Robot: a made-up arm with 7 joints.
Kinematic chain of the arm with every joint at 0, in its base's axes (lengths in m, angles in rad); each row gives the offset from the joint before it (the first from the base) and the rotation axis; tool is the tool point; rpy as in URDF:
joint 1: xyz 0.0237 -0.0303 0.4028 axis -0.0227 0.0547 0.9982
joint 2: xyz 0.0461 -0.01 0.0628 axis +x
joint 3: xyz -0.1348 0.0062 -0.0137 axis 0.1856 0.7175 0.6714
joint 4: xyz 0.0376 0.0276 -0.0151 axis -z
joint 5: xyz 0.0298 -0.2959 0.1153 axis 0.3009 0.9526 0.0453
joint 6: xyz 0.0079 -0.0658 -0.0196 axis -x
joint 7: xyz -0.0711 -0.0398 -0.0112 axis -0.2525 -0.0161 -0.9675
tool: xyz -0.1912 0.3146 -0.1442 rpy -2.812 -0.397 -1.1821
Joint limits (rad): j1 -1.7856..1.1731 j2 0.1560..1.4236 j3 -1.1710..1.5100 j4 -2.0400..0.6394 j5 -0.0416..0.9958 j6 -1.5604..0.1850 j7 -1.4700..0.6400
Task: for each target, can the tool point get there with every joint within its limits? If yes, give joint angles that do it. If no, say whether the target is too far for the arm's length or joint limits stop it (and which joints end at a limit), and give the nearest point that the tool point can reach.
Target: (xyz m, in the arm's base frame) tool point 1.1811 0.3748 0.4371
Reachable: no: too far | nearest point 0.7141 0.2129 0.4482 | short by 0.494 m
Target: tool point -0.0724 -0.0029 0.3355
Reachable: yes | joints -1.3346 1.2671 0.4887 -1.0280 0.4897 -0.1270 0.2909
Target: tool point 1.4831 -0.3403 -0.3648
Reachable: no: too far | nearest point 0.6552 -0.2078 0.1370 | short by 0.977 m
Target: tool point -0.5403 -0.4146 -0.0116
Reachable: no: joint limits stop it (at a limit: joint 2, joint 5, joint 6, joint 7) | nearest point -0.5017 -0.3871 0.0336 | short by 0.066 m
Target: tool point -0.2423 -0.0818 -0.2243
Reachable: no: joint limits stop it (at a limit: joint 2, joint 6, joint 7) | nearest point -0.2325 -0.0774 -0.1569 | short by 0.068 m
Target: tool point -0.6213 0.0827 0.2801
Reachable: yes | joints -0.5628 0.8575 -0.8474 -0.4111 0.6595 -0.0696 -1.1628
